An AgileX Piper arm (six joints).
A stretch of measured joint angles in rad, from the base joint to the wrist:
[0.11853, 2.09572, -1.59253, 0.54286, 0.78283, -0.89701]
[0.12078, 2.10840, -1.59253, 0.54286, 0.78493, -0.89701]
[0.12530, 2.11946, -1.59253, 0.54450, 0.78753, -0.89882]
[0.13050, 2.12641, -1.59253, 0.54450, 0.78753, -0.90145]
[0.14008, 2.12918, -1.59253, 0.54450, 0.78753, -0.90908]
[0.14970, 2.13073, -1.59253, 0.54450, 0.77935, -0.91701]
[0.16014, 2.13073, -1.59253, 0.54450, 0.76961, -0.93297]
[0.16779, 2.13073, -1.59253, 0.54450, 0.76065, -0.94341]
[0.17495, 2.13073, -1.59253, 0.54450, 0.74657, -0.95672]
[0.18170, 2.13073, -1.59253, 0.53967, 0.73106, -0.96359]
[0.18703, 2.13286, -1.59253, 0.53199, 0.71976, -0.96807]
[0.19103, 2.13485, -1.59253, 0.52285, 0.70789, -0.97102]
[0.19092, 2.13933, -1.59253, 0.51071, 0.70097, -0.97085]
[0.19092, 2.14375, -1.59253, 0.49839, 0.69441, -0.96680]
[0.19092, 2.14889, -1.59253, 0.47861, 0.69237, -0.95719]
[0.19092, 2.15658, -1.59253, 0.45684, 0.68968, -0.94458]
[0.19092, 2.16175, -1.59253, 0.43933, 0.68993, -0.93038]
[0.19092, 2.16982, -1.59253, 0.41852, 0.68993, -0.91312]
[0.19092, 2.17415, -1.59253, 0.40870, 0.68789, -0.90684]
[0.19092, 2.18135, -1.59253, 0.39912, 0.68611, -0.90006]
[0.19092, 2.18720, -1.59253, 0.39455, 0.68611, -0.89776]
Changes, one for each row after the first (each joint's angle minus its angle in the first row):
[0.00225, 0.01268, 0.00000, 0.00000, 0.00210, 0.00000]
[0.00677, 0.02374, 0.00000, 0.00164, 0.00470, -0.00181]
[0.01197, 0.03069, 0.00000, 0.00164, 0.00470, -0.00444]
[0.02155, 0.03346, 0.00000, 0.00164, 0.00470, -0.01207]
[0.03117, 0.03501, 0.00000, 0.00164, -0.00348, -0.02000]
[0.04161, 0.03501, 0.00000, 0.00164, -0.01322, -0.03596]
[0.04926, 0.03501, 0.00000, 0.00164, -0.02218, -0.04640]
[0.05642, 0.03501, 0.00000, 0.00164, -0.03626, -0.05971]
[0.06317, 0.03501, 0.00000, -0.00319, -0.05177, -0.06658]
[0.06850, 0.03714, 0.00000, -0.01087, -0.06307, -0.07106]
[0.07250, 0.03913, 0.00000, -0.02001, -0.07494, -0.07401]
[0.07239, 0.04361, 0.00000, -0.03215, -0.08186, -0.07384]
[0.07239, 0.04803, 0.00000, -0.04447, -0.08842, -0.06979]
[0.07239, 0.05317, 0.00000, -0.06425, -0.09046, -0.06018]
[0.07239, 0.06086, 0.00000, -0.08602, -0.09315, -0.04757]
[0.07239, 0.06603, 0.00000, -0.10353, -0.09290, -0.03337]
[0.07239, 0.07410, 0.00000, -0.12434, -0.09290, -0.01611]
[0.07239, 0.07843, 0.00000, -0.13416, -0.09494, -0.00983]
[0.07239, 0.08563, 0.00000, -0.14374, -0.09672, -0.00305]
[0.07239, 0.09148, 0.00000, -0.14831, -0.09672, -0.00075]

